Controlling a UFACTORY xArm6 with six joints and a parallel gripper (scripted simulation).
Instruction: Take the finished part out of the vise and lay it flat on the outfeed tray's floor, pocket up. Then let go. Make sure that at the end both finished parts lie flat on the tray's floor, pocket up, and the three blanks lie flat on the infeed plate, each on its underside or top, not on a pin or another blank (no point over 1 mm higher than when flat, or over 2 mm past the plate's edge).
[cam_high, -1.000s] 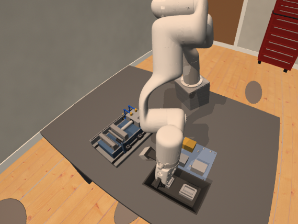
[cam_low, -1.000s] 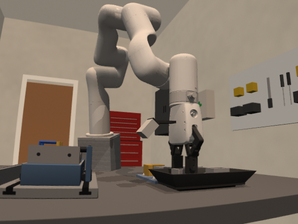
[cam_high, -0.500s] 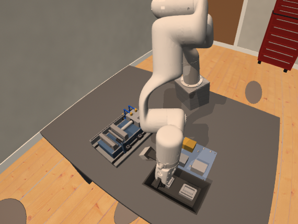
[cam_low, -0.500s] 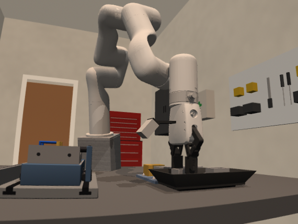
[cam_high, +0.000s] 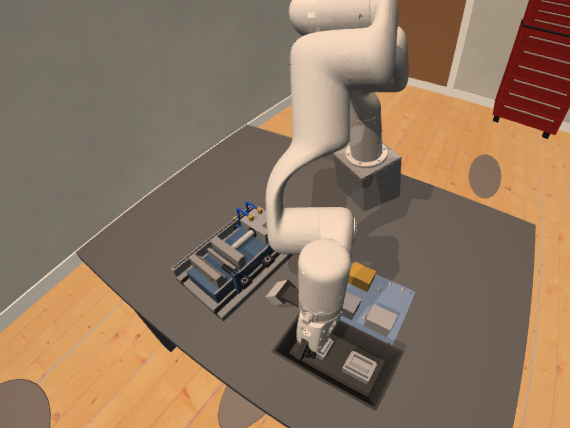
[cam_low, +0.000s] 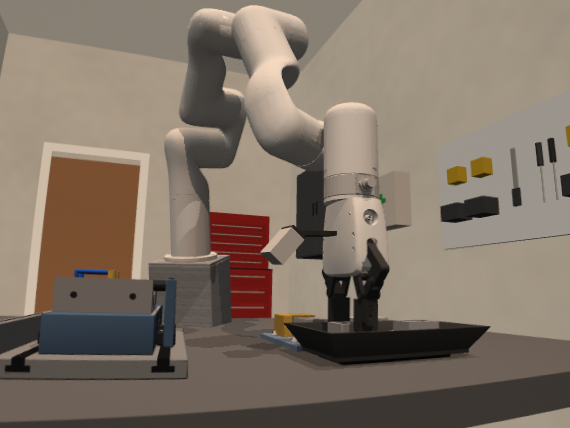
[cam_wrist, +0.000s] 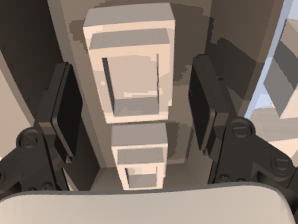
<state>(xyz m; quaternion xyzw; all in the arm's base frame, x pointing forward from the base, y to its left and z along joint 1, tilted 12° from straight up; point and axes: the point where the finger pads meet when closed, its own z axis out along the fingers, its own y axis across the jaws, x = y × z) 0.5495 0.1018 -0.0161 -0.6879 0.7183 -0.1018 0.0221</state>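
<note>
My hand is 5 cm to the right of the dark outfeed tray and 5 cm above it. From my hand the other things lie so: blue vise: 28 cm to the right, 11 cm behind, 2 cm below; light blue plate: 16 cm behind, 6 cm to the left, 5 cm below; yellow block: 21 cm behind, 3 cm below, 2 cm to the left.
</note>
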